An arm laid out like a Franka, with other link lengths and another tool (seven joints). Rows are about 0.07 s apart.
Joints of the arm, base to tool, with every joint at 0 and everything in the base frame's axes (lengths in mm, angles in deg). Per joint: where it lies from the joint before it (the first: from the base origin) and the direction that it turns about. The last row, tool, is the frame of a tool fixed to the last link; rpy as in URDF.
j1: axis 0 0 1 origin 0 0 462.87
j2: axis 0 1 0 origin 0 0 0
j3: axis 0 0 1 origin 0 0 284.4
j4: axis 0 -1 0 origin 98.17 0 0
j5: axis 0 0 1 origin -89.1 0 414.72
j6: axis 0 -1 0 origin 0 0 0
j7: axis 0 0 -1 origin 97.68 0 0
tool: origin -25 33 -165.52 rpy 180 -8.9 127.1
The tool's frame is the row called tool.
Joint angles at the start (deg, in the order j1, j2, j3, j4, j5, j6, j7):
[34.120 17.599 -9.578 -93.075 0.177 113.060 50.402]
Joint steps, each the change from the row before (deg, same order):
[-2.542 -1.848 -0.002 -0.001 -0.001 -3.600 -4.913]
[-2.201 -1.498 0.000 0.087 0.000 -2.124 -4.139]
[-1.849 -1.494 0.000 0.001 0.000 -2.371 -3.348]
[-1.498 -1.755 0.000 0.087 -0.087 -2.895 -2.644]
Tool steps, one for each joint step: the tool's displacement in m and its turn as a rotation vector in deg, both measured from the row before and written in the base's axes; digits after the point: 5 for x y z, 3 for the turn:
[0.00091 -0.03356 0.01562 -0.663 1.884 2.201]
[0.00202 -0.02775 0.01499 -0.073 0.747 1.853]
[-0.00146 -0.02412 0.01368 -0.093 1.041 1.412]
[-0.00512 -0.02074 0.01654 -0.102 1.184 1.076]

